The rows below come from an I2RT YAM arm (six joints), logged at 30 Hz.
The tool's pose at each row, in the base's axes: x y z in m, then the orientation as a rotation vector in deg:
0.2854 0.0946 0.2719 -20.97 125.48 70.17
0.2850 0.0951 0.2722 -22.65 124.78 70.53
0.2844 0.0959 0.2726 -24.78 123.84 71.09
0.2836 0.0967 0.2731 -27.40 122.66 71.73
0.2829 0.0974 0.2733 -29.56 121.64 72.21
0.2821 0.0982 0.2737 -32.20 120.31 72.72
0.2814 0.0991 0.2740 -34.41 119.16 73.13
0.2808 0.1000 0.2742 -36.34 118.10 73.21
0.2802 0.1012 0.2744 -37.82 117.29 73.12
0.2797 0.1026 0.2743 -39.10 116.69 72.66
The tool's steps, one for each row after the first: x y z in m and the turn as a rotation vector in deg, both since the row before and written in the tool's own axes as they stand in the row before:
0.0002 0.0007 0.0002 -0.82 0.27 -1.10
0.0002 0.0010 0.0003 -1.13 0.35 -1.37
0.0003 0.0012 0.0002 -1.38 0.43 -1.69
0.0004 0.0009 0.0003 -1.12 0.34 -1.42
0.0003 0.0011 0.0003 -1.35 0.38 -1.79
0.0003 0.0010 0.0005 -1.14 0.32 -1.51
0.0002 0.0009 0.0006 -0.82 0.22 -1.45
0.0002 0.0010 0.0009 -0.53 0.16 -1.17
0.0003 0.0009 0.0012 -0.18 0.18 -1.13

